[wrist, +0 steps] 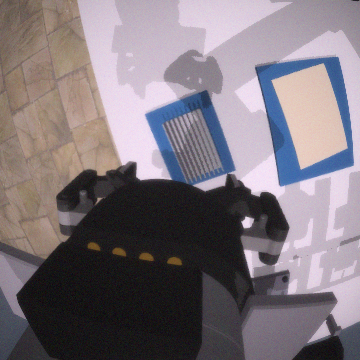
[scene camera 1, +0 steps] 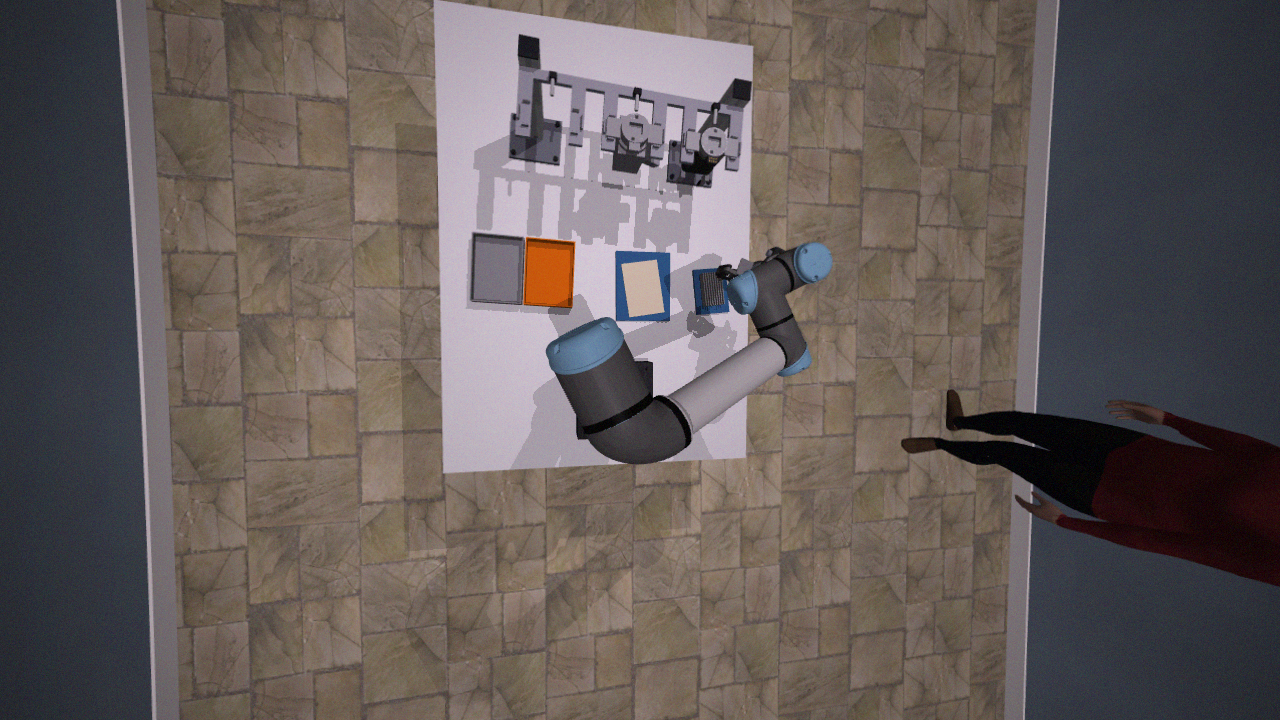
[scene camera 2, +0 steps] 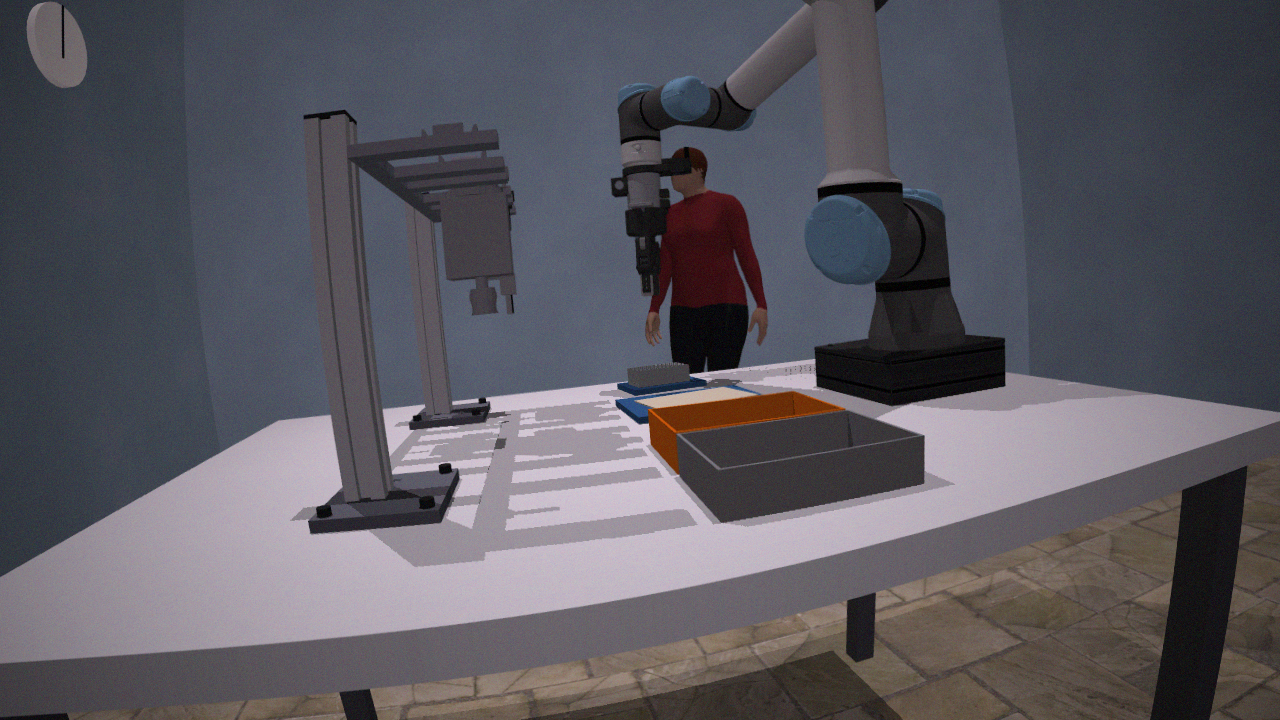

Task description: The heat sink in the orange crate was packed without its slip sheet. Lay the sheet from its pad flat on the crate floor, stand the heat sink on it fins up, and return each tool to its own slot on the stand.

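Places are measured from the arm's base along level axes (x left, y back, z up), in millimetres.
Pixels of known places: end effector, tool point: (scene camera 2: 644, 200); arm's base, origin of the base link: (scene camera 2: 916, 343).
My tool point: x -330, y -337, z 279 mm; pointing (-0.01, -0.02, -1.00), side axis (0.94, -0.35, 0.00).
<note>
For each thing: its middle in the pictures, then the offset to it from my tool point. "*": a spot on its surface instead.
- grey finned heat sink, body centre: (wrist: 193, 145) (scene camera 2: 658, 374) (scene camera 1: 712, 289) dx +8, dy -4, dz -325 mm
- cream slip sheet, body centre: (scene camera 2: 695, 398) (wrist: 314, 115) (scene camera 1: 643, 288) dx +222, dy +3, dz -339 mm
- larger blue pad, surface spot: (scene camera 1: 662, 310) * dx +160, dy +66, dz -338 mm
- orange crate, body centre: (scene camera 2: 766, 441) (scene camera 1: 524, 271) dx +569, dy -27, dz -328 mm
- grey bin, surface spot: (scene camera 2: 810, 479) * dx +708, dy -47, dz -327 mm
The grey finned heat sink (scene camera 1: 711, 290) (scene camera 2: 657, 374) (wrist: 192, 145) sits fins up on the smaller blue pad (scene camera 2: 626, 387) (wrist: 156, 120). The cream slip sheet (scene camera 1: 642, 288) (scene camera 2: 693, 399) (wrist: 311, 116) lies on the larger blue pad (scene camera 1: 662, 310) (wrist: 274, 135). The orange crate (scene camera 1: 548, 272) (scene camera 2: 666, 440) holds nothing that I can see from above. My gripper (scene camera 2: 647, 293) (wrist: 181, 175), the adaptive two-finger one, is open and empty, high above the heat sink. In the wrist view its fingers stand wide apart. Two tools hang on the stand (scene camera 1: 680, 95) (scene camera 2: 429, 145), and its left slot is empty.
A grey bin (scene camera 1: 497, 268) (scene camera 2: 810, 479) stands against the orange crate. The stand's posts (scene camera 2: 344, 304) rise high from the table. The stored tools (scene camera 1: 634, 134) (scene camera 1: 712, 145) hang from its rail. A person in a red top (scene camera 1: 1172, 483) (scene camera 2: 708, 246) stands beyond the table.
</note>
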